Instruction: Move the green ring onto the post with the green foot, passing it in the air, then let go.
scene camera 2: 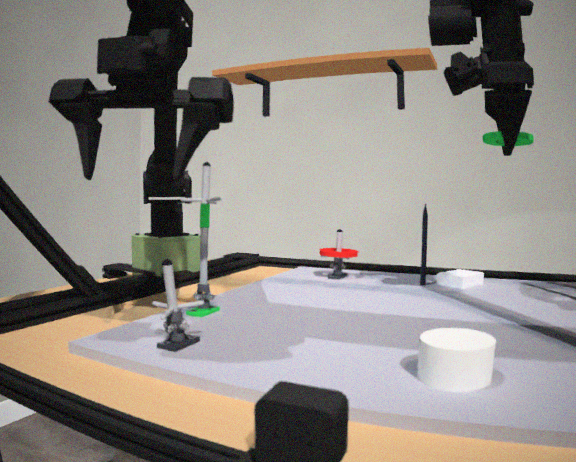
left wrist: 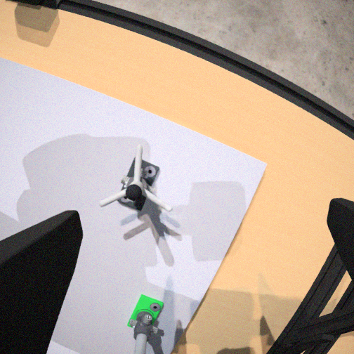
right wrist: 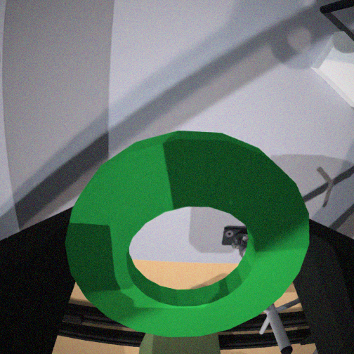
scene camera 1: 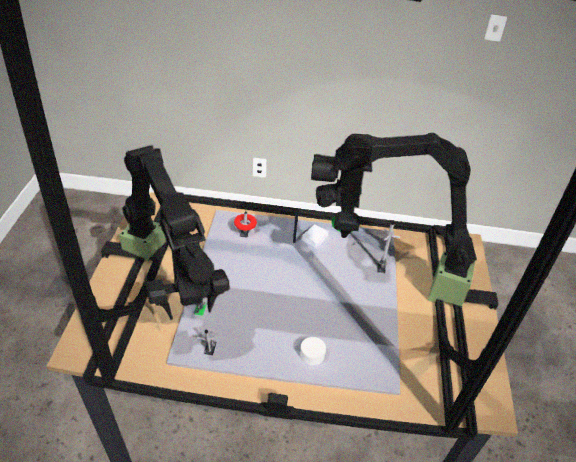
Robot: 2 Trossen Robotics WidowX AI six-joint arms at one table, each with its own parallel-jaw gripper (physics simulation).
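Frame: origin at the left arm's base, x down, y left, z ahead, level; metres.
Seen in the pictures: left gripper, fingertip midpoint: (scene camera 2: 130, 180) (scene camera 1: 190, 315); right gripper, fingertip midpoint: (scene camera 2: 508, 152); left arm's base, origin of the base link: (scene camera 2: 166, 235) (scene camera 1: 141, 229); right arm's base, origin of the base link: (scene camera 1: 456, 267).
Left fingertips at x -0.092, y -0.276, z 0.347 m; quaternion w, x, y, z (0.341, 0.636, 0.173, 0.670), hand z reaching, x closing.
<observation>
Offsets run from my left fingertips to a thing's top centre. "*": to the spot under its first point.
The green ring {dx -0.073, dy +0.410, dz +0.237 m} (scene camera 1: 334, 223) (scene camera 2: 492, 139) (right wrist: 125, 190) is held flat, high in the air, between the fingers of my right gripper (scene camera 1: 345, 234) (scene camera 2: 507, 150) (right wrist: 186, 222), which is shut on it. Scene camera 1 shows it near the table's back edge, partly hidden by the gripper. The post with the green foot {* dx +0.158, dy +0.134, dz -0.061 m} (scene camera 1: 200, 309) (scene camera 2: 204, 260) (left wrist: 145, 306) stands upright at the left of the mat, with a green band and thin prongs high on its pole. My left gripper (scene camera 1: 190, 314) (scene camera 2: 133, 178) (left wrist: 208, 218) is open and empty, above and near this post.
A short black-footed post {* dx +0.145, dy +0.032, dz +0.029 m} (scene camera 1: 210, 345) (scene camera 2: 170, 285) (left wrist: 133, 192) stands near the green-footed one. A tall post {* dx +0.090, dy +0.531, dz +0.352 m} (scene camera 1: 386, 250) (right wrist: 276, 325) stands right. A red ring {dx +0.115, dy +0.481, dz -0.096 m} (scene camera 1: 237, 223) (scene camera 2: 327, 252), dark spike {dx +0.026, dy +0.512, dz +0.063 m} (scene camera 1: 295, 230) (scene camera 2: 424, 245), white block {dx +0.146, dy +0.562, dz +0.114 m} (scene camera 1: 315, 235) (scene camera 2: 461, 278) and white cylinder {dx +0.131, dy +0.137, dz +0.275 m} (scene camera 1: 313, 351) (scene camera 2: 456, 362) are on the mat.
</observation>
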